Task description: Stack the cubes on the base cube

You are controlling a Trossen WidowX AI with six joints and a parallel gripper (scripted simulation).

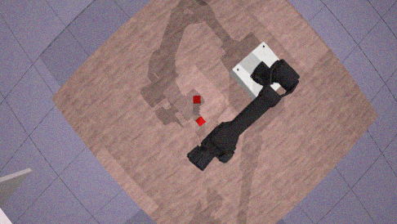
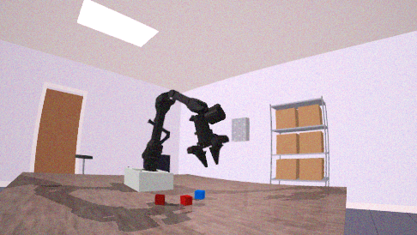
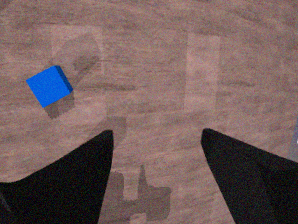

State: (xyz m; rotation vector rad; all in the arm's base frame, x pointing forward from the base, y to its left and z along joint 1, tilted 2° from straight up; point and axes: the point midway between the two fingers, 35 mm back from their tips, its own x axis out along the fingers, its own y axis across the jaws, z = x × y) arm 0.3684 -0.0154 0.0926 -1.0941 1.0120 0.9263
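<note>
My gripper tip is now 140 mm above the blue cube, 80 mm past it and 40 mm to the right of it.
</note>
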